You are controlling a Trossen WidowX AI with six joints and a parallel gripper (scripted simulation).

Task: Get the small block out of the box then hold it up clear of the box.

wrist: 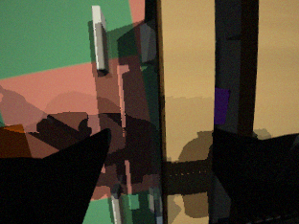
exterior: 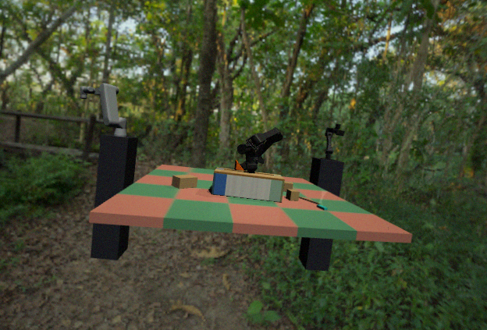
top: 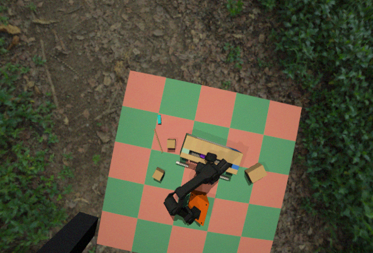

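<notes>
Right now the purple block is 6 cm ahead of my gripper tip and 2 cm to the left of it. Also, from my gripper tip: thin stick (5 cm ahead, 33 cm to the left, 8 cm below); then box (4 cm ahead, 3 cm to the right, 2 cm below).
</notes>
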